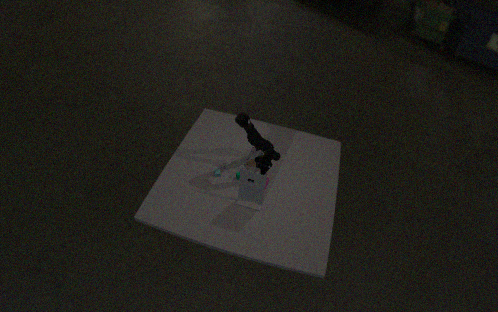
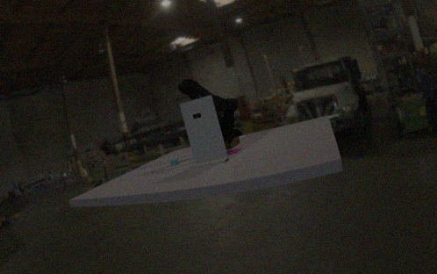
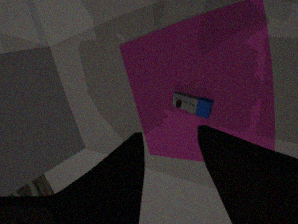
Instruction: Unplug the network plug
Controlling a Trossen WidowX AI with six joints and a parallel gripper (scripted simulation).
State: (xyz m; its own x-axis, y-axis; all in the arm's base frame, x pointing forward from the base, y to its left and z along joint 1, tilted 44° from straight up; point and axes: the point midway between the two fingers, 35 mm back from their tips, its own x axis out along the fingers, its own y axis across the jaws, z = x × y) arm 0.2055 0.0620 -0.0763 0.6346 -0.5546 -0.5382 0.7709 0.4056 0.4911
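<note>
Right now the plug is 10 mm ahead of my gripper tip and 40 mm below it. Also, from my gripper tip: upright panel 220 mm ahead, 10 mm to the right, 90 mm above; then marked square 10 mm ahead, 10 mm to the right, 50 mm below; then teal object 80 mm ahead, 310 mm to the right, 40 mm below.
</note>
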